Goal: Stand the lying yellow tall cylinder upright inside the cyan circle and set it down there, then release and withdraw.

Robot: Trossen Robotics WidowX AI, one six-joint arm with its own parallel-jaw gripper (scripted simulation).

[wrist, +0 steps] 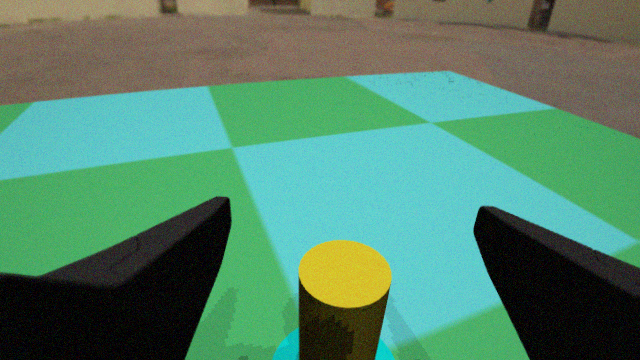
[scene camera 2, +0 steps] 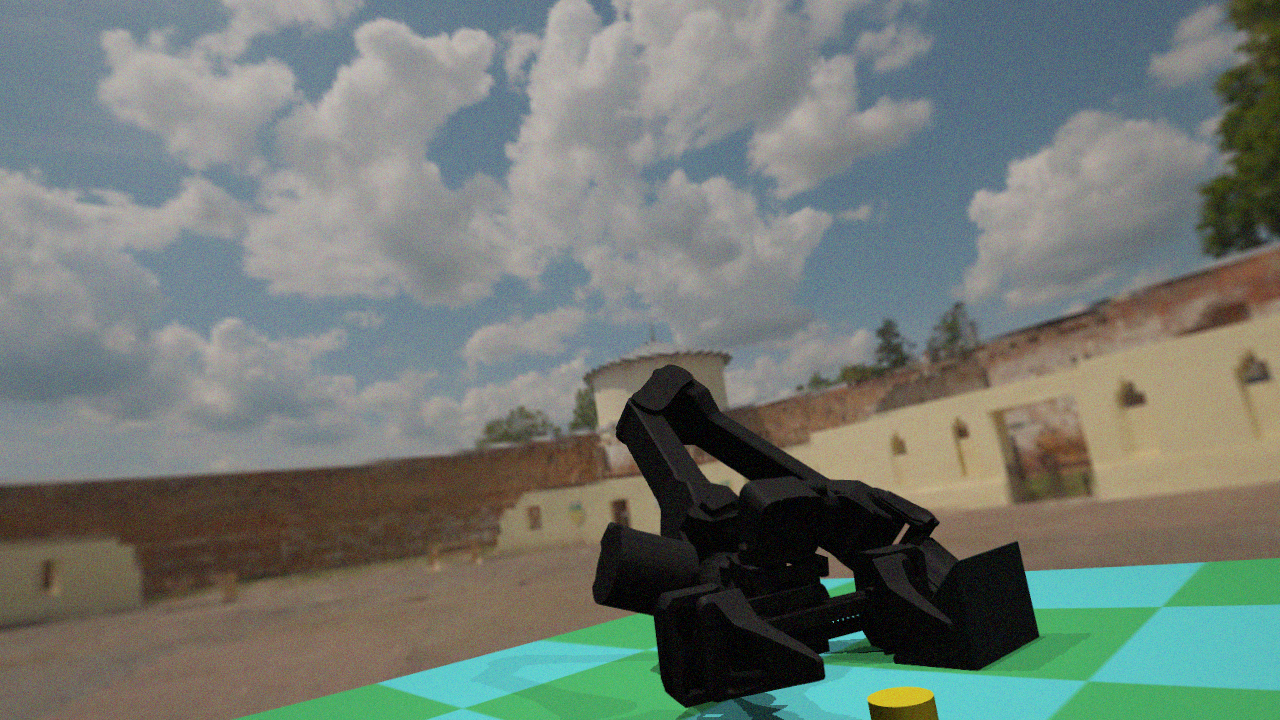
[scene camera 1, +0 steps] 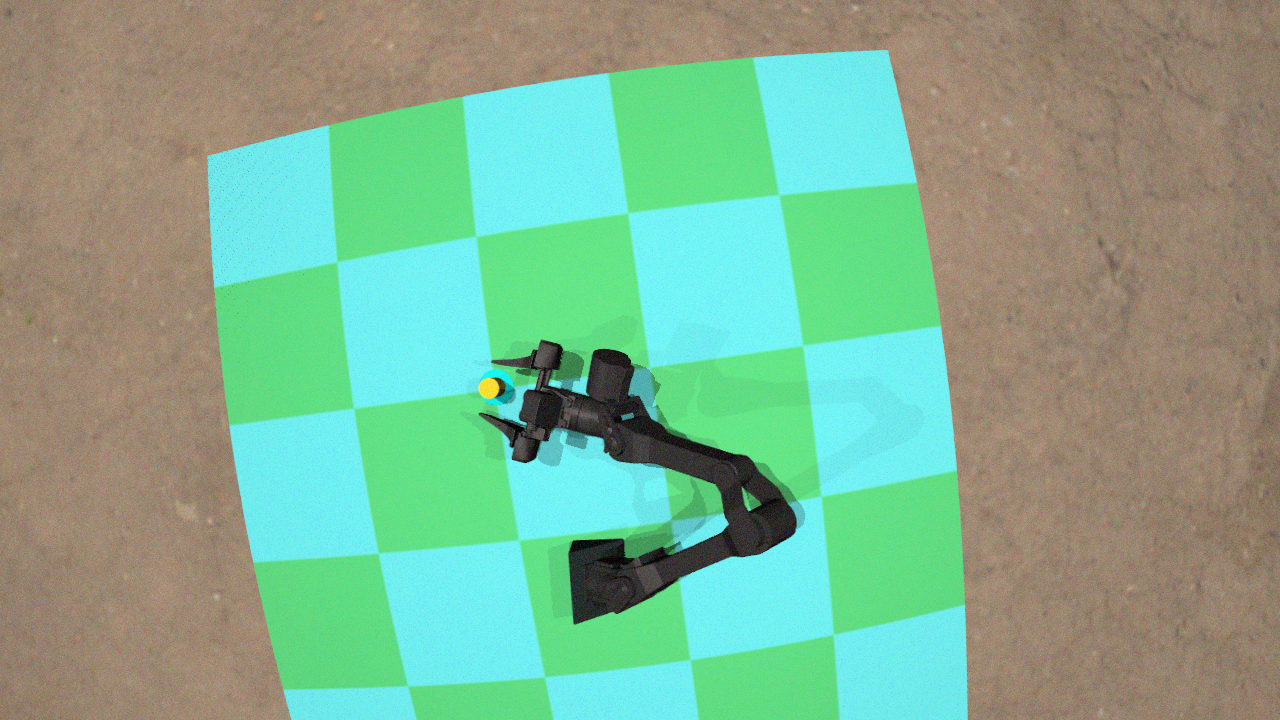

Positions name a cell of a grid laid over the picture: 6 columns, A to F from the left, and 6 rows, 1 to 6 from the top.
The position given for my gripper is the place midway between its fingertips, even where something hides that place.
Scene:
my gripper: wrist D4; scene camera 2 E6; scene camera 1 C4

